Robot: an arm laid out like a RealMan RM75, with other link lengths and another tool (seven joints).
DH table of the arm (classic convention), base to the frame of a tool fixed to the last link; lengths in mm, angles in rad. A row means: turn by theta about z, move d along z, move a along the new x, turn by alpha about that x. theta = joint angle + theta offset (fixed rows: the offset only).
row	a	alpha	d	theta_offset
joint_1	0	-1.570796	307.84	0
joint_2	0	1.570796	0	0
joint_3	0	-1.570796	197.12	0
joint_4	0	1.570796	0	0
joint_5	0	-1.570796	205.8	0
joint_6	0	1.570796	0	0
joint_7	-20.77	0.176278	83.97	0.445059
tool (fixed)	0	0	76.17	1.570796
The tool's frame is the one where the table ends.
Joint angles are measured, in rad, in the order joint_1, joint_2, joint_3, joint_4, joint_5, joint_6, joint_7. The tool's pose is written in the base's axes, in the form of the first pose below.
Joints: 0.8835 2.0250 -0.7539 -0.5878 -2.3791 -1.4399 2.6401
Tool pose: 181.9 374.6 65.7; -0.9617 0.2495 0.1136; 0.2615 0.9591 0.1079; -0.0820 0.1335 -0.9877
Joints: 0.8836 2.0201 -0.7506 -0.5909 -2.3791 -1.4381 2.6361
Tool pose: 182.2 376.5 68.6; -0.9626 0.2449 0.1157; 0.2582 0.9588 0.1182; -0.0820 0.1437 -0.9862
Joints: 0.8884 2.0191 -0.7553 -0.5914 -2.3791 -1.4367 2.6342
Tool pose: 180.6 377.6 68.8; -0.9645 0.2357 0.1194; 0.2496 0.9610 0.1192; -0.0866 0.1447 -0.9857
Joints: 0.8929 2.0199 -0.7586 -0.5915 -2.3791 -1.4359 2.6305
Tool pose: 178.7 378.3 68.3; -0.9666 0.2261 0.1208; 0.2403 0.9634 0.1189; -0.0895 0.1439 -0.9855
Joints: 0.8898 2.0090 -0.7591 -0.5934 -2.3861 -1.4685 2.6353
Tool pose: 180.9 374.8 71.6; -0.9653 0.2290 0.1257; 0.2415 0.9657 0.0950; -0.0996 0.1221 -0.9875
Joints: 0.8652 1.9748 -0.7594 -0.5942 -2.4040 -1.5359 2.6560
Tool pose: 194.8 365.2 83.1; -0.9528 0.2664 0.1457; 0.2755 0.9602 0.0464; -0.1276 0.0844 -0.9882
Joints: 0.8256 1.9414 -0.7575 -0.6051 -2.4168 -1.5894 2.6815
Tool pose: 212.4 355.3 97.0; -0.9331 0.3199 0.1643; 0.3269 0.9449 0.0166; -0.1499 0.0692 -0.9863
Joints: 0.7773 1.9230 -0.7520 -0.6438 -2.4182 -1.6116 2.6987
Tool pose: 227.4 349.8 111.2; -0.9162 0.3583 0.1793; 0.3694 0.9288 0.0314; -0.1553 0.0950 -0.9833
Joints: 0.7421 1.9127 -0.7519 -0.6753 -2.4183 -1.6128 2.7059
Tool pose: 238.2 347.3 121.2; -0.9049 0.3768 0.1978; 0.3938 0.9176 0.0541; -0.1611 0.1268 -0.9788
